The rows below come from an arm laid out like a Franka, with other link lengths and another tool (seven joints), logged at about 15 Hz.
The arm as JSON. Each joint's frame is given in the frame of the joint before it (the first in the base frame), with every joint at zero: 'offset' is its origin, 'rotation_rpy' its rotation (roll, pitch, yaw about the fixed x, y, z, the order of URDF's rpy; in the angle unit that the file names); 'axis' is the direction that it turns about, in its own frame. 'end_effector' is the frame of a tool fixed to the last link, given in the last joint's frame.
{
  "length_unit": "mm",
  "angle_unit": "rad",
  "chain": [
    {
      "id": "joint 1",
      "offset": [
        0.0,
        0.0,
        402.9
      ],
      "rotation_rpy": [
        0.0,
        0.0,
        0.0
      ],
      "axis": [
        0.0,
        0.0,
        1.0
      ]
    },
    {
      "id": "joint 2",
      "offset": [
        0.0,
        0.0,
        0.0
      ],
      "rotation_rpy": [
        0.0,
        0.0,
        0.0
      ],
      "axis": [
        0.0,
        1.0,
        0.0
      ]
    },
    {
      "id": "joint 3",
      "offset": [
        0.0,
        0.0,
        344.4
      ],
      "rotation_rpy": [
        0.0,
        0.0,
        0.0
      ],
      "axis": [
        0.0,
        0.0,
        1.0
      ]
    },
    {
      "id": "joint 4",
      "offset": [
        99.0,
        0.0,
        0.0
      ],
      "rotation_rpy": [
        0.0,
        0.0,
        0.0
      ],
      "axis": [
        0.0,
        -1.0,
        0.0
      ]
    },
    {
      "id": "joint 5",
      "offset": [
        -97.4,
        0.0,
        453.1
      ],
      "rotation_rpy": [
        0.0,
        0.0,
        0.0
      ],
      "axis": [
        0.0,
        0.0,
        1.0
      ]
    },
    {
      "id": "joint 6",
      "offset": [
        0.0,
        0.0,
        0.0
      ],
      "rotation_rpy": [
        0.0,
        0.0,
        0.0
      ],
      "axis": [
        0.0,
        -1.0,
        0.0
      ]
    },
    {
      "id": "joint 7",
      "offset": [
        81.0,
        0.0,
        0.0
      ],
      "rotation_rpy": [
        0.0,
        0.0,
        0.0
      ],
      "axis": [
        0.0,
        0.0,
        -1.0
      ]
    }
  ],
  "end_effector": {
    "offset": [
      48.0,
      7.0,
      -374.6
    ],
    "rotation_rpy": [
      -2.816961,
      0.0,
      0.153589
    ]
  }
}
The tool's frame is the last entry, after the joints.
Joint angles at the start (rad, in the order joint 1, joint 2, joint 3, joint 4, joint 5, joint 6, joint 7):
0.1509 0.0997 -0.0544 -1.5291 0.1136 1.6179 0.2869
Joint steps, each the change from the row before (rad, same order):
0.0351 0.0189 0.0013 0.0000 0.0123 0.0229 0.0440
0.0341 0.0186 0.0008 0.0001 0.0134 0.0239 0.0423
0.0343 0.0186 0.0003 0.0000 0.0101 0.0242 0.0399
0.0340 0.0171 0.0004 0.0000 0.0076 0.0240 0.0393
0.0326 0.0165 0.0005 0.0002 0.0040 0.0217 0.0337
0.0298 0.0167 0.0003 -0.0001 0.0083 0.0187 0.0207
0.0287 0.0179 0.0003 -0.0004 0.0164 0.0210 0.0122
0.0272 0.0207 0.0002 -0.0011 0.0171 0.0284 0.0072
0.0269 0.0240 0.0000 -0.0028 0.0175 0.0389 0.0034
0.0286 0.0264 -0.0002 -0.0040 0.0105 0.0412 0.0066
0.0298 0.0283 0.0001 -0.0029 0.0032 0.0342 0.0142
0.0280 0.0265 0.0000 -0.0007 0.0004 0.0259 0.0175
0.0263 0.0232 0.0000 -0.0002 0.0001 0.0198 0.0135
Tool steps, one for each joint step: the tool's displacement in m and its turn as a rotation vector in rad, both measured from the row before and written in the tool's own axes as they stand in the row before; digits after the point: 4 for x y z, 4 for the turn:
0.0032 -0.0220 0.0217 0.0108 0.0018 0.0107
0.0021 -0.0216 0.0215 0.0121 0.0024 0.0109
0.0008 -0.0203 0.0216 0.0089 0.0020 0.0090
-0.0005 -0.0197 0.0206 0.0070 0.0030 0.0081
-0.0019 -0.0178 0.0198 0.0033 0.0010 0.0039
-0.0038 -0.0171 0.0203 0.0061 -0.0062 -0.0033
-0.0046 -0.0187 0.0219 0.0136 -0.0099 -0.0075
-0.0025 -0.0175 0.0235 0.0151 -0.0073 -0.0104
0.0000 -0.0166 0.0259 0.0169 -0.0029 -0.0133
-0.0003 -0.0134 0.0279 0.0095 -0.0015 -0.0123
-0.0032 -0.0098 0.0291 -0.0002 -0.0048 -0.0065
-0.0050 -0.0079 0.0265 -0.0041 -0.0062 -0.0025
-0.0066 -0.0074 0.0239 -0.0051 -0.0088 -0.0051

